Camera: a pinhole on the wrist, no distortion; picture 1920 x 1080 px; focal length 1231.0 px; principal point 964.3 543.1 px. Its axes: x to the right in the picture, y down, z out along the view. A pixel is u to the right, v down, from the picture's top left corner.
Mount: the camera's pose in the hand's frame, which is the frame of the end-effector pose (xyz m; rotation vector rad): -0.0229 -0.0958 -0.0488 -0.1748 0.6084 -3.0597
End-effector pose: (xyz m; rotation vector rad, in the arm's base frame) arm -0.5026 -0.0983 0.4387 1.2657 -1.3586 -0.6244
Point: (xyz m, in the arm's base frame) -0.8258 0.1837 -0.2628
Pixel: outside the picture
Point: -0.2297 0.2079 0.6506
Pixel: behind the camera
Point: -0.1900 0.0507 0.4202
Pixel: behind the camera
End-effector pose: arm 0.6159 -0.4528 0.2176 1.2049 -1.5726 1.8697
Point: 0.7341 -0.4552 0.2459
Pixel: 1354.6 183.7
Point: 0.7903 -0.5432 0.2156
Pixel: 1483.9 104.1
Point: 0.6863 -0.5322 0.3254
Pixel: 336.4 50.5
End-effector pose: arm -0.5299 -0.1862 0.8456 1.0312 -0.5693 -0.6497
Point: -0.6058 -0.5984 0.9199
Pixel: 190.0 79.3
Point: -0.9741 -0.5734 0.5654
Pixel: 1175.3 933.5
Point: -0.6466 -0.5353 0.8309
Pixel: 421.1 323.3
